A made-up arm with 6 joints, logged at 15 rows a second.
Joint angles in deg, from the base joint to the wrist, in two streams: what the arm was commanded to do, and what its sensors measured. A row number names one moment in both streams.
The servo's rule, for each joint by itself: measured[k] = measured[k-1] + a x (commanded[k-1-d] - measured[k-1]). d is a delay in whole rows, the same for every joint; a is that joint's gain. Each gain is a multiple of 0.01, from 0.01 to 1. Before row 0 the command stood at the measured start. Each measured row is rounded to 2 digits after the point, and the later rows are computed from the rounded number. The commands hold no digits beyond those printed.
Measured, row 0: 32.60, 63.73, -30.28, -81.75, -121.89, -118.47
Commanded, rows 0 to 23: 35.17, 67.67, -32.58, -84.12, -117.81, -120.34; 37.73, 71.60, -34.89, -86.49, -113.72, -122.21; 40.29, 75.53, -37.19, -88.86, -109.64, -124.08; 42.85, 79.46, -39.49, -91.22, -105.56, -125.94; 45.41, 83.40, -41.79, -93.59, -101.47, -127.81; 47.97, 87.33, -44.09, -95.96, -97.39, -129.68; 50.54, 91.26, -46.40, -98.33, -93.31, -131.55; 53.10, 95.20, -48.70, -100.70, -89.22, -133.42; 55.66, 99.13, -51.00, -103.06, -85.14, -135.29; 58.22, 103.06, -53.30, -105.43, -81.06, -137.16; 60.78, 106.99, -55.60, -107.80, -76.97, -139.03; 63.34, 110.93, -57.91, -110.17, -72.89, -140.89; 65.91, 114.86, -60.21, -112.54, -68.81, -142.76; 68.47, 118.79, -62.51, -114.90, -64.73, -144.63; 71.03, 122.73, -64.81, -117.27, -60.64, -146.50; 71.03, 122.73, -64.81, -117.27, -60.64, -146.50; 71.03, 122.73, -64.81, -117.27, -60.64, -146.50; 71.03, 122.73, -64.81, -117.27, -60.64, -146.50; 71.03, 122.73, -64.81, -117.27, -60.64, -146.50; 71.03, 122.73, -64.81, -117.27, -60.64, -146.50; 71.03, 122.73, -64.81, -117.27, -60.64, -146.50; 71.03, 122.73, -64.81, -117.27, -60.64, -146.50; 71.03, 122.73, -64.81, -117.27, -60.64, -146.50; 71.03, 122.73, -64.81, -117.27, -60.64, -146.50
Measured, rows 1 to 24: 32.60, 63.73, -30.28, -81.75, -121.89, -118.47; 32.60, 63.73, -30.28, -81.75, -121.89, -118.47; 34.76, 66.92, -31.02, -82.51, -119.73, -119.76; 37.25, 70.71, -32.26, -83.78, -116.54, -121.45; 39.80, 74.61, -33.84, -85.41, -112.88, -123.26; 42.36, 78.54, -35.65, -87.27, -109.00, -125.11; 44.92, 82.48, -37.61, -89.29, -105.01, -126.97; 47.48, 86.41, -39.68, -91.42, -100.97, -128.84; 50.05, 90.34, -41.83, -93.63, -96.91, -130.71; 52.61, 94.28, -44.03, -95.89, -92.83, -132.58; 55.17, 98.21, -46.26, -98.18, -88.75, -134.45; 57.73, 102.14, -48.51, -100.50, -84.67, -136.32; 60.29, 106.07, -50.78, -102.84, -80.59, -138.19; 62.85, 110.01, -53.06, -105.19, -76.51, -140.05; 65.42, 113.94, -55.35, -107.54, -72.43, -141.92; 67.98, 117.87, -57.64, -109.90, -68.35, -143.79; 70.54, 121.81, -59.93, -112.26, -64.26, -145.66; 70.95, 122.56, -61.49, -113.86, -62.34, -146.24; 71.02, 122.70, -62.55, -114.95, -61.44, -146.42; 71.03, 122.72, -63.27, -115.69, -61.02, -146.48; 71.03, 122.73, -63.76, -116.20, -60.82, -146.49; 71.03, 122.73, -64.10, -116.54, -60.72, -146.50; 71.03, 122.73, -64.33, -116.77, -60.68, -146.50; 71.03, 122.73, -64.48, -116.93, -60.66, -146.50
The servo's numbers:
d 2
a 0.84 0.81 0.32 0.32 0.53 0.69

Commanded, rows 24 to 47: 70.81, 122.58, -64.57, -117.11, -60.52, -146.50; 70.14, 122.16, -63.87, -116.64, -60.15, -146.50; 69.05, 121.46, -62.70, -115.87, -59.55, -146.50; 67.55, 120.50, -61.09, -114.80, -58.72, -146.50; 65.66, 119.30, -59.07, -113.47, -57.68, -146.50; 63.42, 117.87, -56.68, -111.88, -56.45, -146.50; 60.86, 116.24, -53.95, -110.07, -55.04, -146.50; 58.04, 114.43, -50.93, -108.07, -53.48, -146.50; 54.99, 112.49, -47.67, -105.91, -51.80, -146.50; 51.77, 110.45, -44.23, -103.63, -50.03, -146.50; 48.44, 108.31, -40.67, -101.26, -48.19, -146.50; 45.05, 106.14, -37.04, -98.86, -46.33, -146.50; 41.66, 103.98, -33.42, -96.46, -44.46, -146.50; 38.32, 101.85, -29.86, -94.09, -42.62, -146.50; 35.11, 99.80, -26.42, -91.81, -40.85, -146.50; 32.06, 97.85, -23.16, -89.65, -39.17, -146.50; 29.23, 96.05, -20.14, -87.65, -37.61, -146.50; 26.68, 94.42, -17.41, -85.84, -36.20, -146.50; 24.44, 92.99, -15.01, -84.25, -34.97, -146.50; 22.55, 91.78, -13.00, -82.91, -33.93, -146.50; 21.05, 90.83, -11.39, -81.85, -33.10, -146.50; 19.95, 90.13, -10.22, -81.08, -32.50, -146.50; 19.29, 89.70, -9.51, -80.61, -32.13, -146.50; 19.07, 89.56, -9.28, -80.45, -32.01, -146.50
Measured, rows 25 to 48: 71.03, 122.73, -64.59, -117.04, -60.65, -146.50; 71.03, 122.73, -64.66, -117.11, -60.64, -146.50; 70.85, 122.61, -64.63, -117.11, -60.58, -146.50; 70.25, 122.25, -64.39, -116.96, -60.35, -146.50; 69.24, 121.61, -63.85, -116.61, -59.93, -146.50; 67.82, 120.71, -62.97, -116.03, -59.29, -146.50; 66.01, 119.57, -61.72, -115.21, -58.44, -146.50; 63.83, 118.19, -60.11, -114.14, -57.39, -146.50; 61.34, 116.61, -58.14, -112.84, -56.14, -146.50; 58.57, 114.84, -55.83, -111.31, -54.73, -146.50; 55.56, 112.94, -53.22, -109.58, -53.18, -146.50; 52.38, 110.92, -50.34, -107.68, -51.51, -146.50; 49.07, 108.81, -47.25, -105.63, -49.75, -146.50; 45.69, 106.65, -43.98, -103.46, -47.94, -146.50; 42.30, 104.49, -40.60, -101.22, -46.10, -146.50; 38.96, 102.35, -37.16, -98.94, -44.26, -146.50; 35.73, 100.28, -33.72, -96.66, -42.45, -146.50; 32.65, 98.31, -30.34, -94.42, -40.71, -146.50; 29.78, 96.48, -27.08, -92.25, -39.07, -146.50; 27.18, 94.81, -23.99, -90.20, -37.55, -146.50; 24.88, 93.34, -21.12, -88.30, -36.18, -146.50; 22.92, 92.08, -18.52, -86.58, -34.99, -146.50; 21.35, 91.07, -16.24, -85.07, -33.99, -146.50; 20.17, 90.31, -14.31, -83.79, -33.20, -146.50
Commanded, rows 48 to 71: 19.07, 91.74, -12.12, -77.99, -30.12, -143.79; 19.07, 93.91, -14.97, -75.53, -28.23, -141.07; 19.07, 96.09, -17.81, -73.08, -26.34, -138.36; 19.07, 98.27, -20.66, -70.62, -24.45, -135.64; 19.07, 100.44, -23.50, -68.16, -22.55, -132.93; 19.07, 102.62, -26.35, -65.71, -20.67, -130.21; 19.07, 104.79, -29.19, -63.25, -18.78, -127.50; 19.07, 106.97, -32.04, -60.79, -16.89, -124.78; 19.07, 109.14, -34.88, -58.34, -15.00, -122.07; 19.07, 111.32, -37.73, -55.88, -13.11, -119.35; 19.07, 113.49, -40.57, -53.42, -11.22, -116.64; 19.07, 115.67, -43.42, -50.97, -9.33, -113.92; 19.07, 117.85, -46.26, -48.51, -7.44, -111.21; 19.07, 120.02, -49.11, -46.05, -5.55, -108.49; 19.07, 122.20, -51.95, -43.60, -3.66, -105.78; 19.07, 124.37, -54.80, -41.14, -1.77, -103.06; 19.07, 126.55, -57.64, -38.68, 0.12, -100.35; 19.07, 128.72, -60.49, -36.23, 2.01, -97.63; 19.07, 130.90, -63.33, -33.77, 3.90, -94.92; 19.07, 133.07, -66.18, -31.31, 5.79, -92.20; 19.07, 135.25, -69.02, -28.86, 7.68, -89.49; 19.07, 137.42, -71.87, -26.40, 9.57, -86.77; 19.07, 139.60, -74.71, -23.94, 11.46, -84.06; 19.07, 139.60, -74.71, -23.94, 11.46, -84.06
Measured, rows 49 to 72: 19.43, 89.82, -12.77, -82.77, -32.63, -146.50; 19.13, 89.61, -11.65, -82.03, -32.30, -146.50; 19.08, 91.34, -11.80, -80.74, -31.14, -144.63; 19.07, 93.42, -12.81, -79.07, -29.60, -142.17; 19.07, 95.58, -14.41, -77.15, -27.87, -139.54; 19.07, 97.76, -16.41, -75.06, -26.06, -136.85; 19.07, 99.93, -18.68, -72.85, -24.20, -134.15; 19.07, 102.11, -21.13, -70.57, -22.33, -131.43; 19.07, 104.28, -23.71, -68.23, -20.45, -128.72; 19.07, 106.46, -26.38, -65.85, -18.56, -126.00; 19.07, 108.63, -29.10, -63.45, -16.67, -123.29; 19.07, 110.81, -31.86, -61.03, -14.78, -120.57; 19.07, 112.98, -34.65, -58.59, -12.89, -117.86; 19.07, 115.16, -37.46, -56.15, -11.00, -115.14; 19.07, 117.34, -40.28, -53.71, -9.11, -112.43; 19.07, 119.51, -43.11, -51.26, -7.22, -109.71; 19.07, 121.69, -45.94, -48.81, -5.33, -107.00; 19.07, 123.86, -48.78, -46.36, -3.44, -104.28; 19.07, 126.04, -51.62, -43.90, -1.55, -101.57; 19.07, 128.21, -54.46, -41.45, 0.34, -98.85; 19.07, 130.39, -57.30, -38.99, 2.23, -96.14; 19.07, 132.56, -60.14, -36.53, 4.12, -93.42; 19.07, 134.74, -62.98, -34.08, 6.01, -90.71; 19.07, 136.91, -65.82, -31.62, 7.90, -87.99
